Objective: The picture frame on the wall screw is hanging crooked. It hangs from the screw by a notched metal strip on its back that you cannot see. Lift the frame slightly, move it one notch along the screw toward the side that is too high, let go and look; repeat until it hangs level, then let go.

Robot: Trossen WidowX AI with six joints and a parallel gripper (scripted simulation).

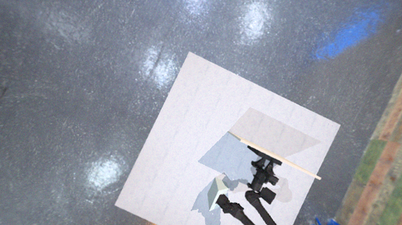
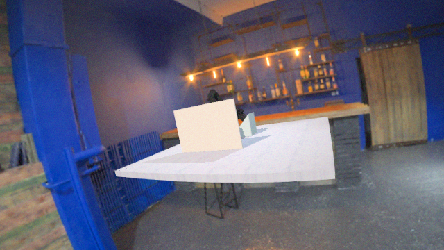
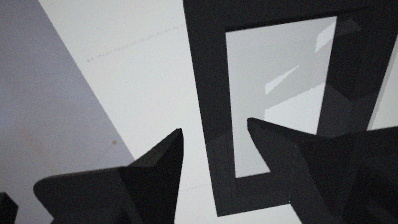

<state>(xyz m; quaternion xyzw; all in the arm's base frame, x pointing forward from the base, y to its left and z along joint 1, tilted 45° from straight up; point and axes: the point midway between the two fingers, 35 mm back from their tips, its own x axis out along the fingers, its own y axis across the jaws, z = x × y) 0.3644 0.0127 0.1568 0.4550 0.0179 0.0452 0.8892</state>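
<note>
Now: gripper tip 1 cm short of the dark picture frame, 1 cm to the right of it and 5 cm above it. The rest, counted from my gripper tip: cream wall panel: 2 cm ahead, 6 cm below.
</note>
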